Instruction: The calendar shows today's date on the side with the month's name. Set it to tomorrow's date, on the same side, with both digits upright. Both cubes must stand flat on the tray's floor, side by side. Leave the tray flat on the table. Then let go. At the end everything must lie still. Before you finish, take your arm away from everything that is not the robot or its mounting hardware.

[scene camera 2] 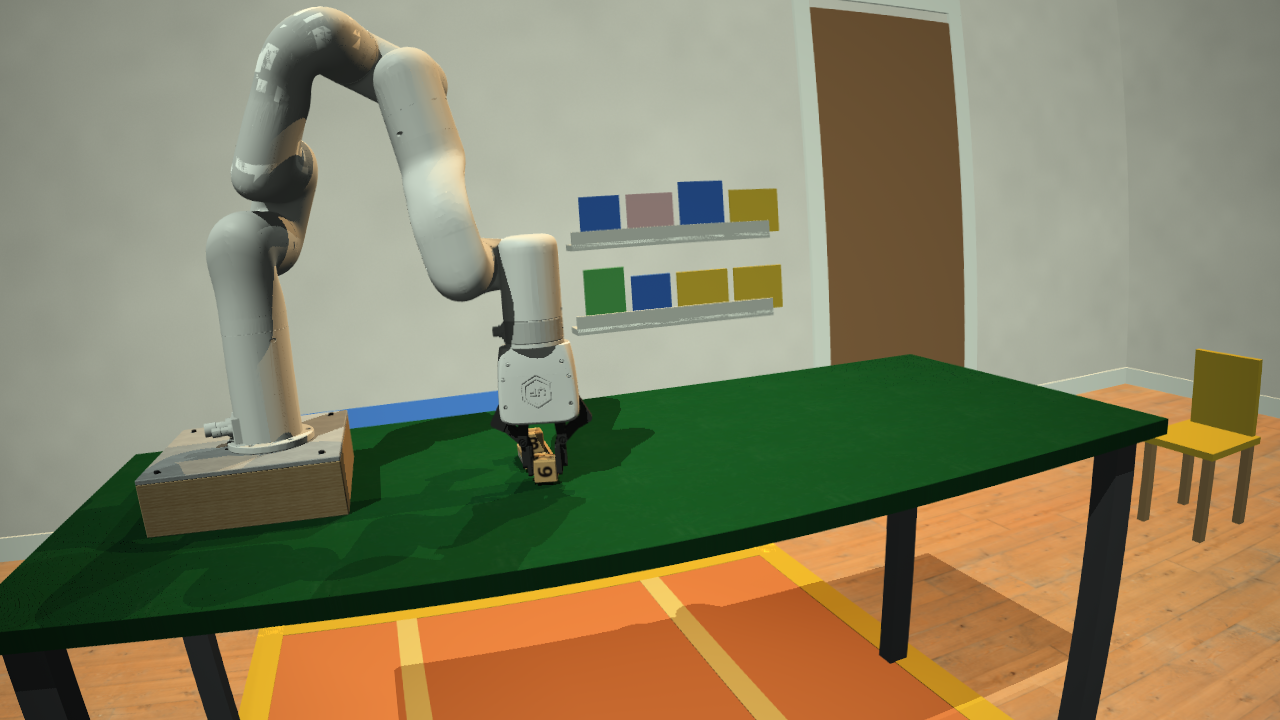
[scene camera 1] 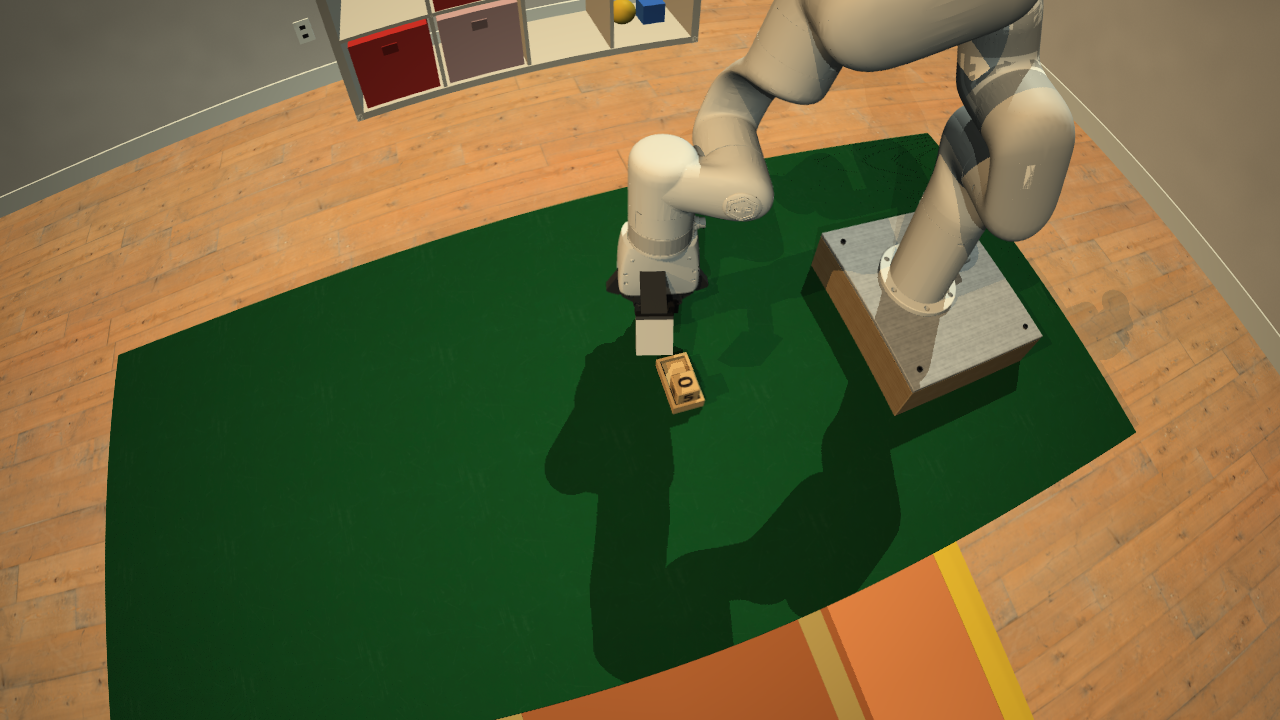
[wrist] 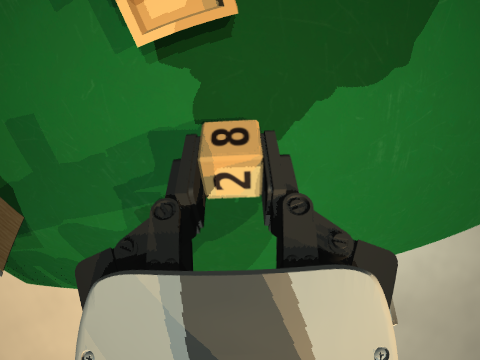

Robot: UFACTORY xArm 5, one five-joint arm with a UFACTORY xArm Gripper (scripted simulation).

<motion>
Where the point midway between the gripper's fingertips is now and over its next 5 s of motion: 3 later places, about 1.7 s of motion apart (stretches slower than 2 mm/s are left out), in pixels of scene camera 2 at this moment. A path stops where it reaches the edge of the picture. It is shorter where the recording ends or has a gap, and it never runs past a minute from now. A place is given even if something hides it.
My gripper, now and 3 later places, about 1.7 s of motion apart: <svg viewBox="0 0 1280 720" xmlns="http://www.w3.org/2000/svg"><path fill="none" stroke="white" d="M546 472L543 433L539 404L539 418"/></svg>
</motion>
